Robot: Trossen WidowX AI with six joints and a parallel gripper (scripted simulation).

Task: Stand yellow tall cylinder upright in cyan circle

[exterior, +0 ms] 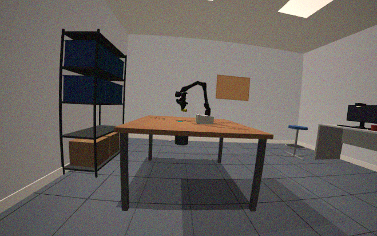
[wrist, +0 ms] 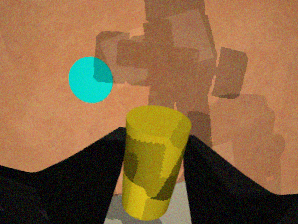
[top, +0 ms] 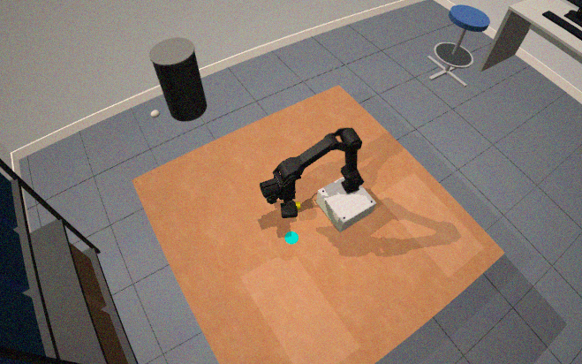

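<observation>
Right now the cyan circle is 14 cm below my gripper tip, 8 cm to the left of it and 1 cm ahead of it. Round my gripper tip: yellow tall cylinder (2 cm behind, 1 cm to the left).
</observation>
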